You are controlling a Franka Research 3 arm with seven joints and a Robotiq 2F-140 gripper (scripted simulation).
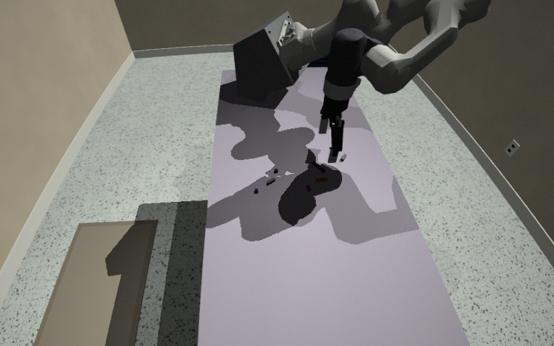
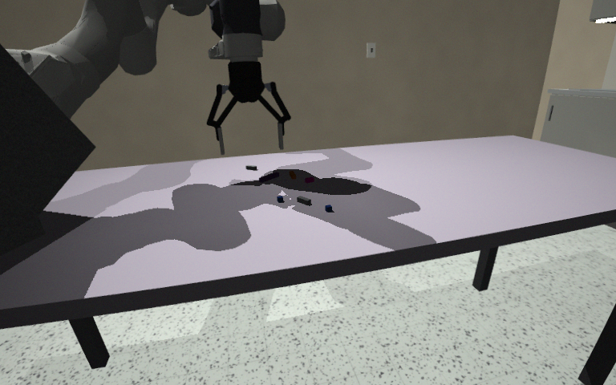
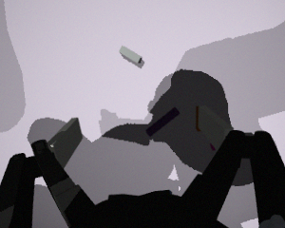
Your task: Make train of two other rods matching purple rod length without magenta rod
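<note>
Now: the purple rod 40 mm ahead of my hand, 20 mm to the right of it and 70 mm below it. The rest, counted from my hand: orange rod 100 mm ahead, 10 mm to the right, 70 mm below; magenta rod 140 mm ahead, 60 mm to the right, 70 mm below.
</note>
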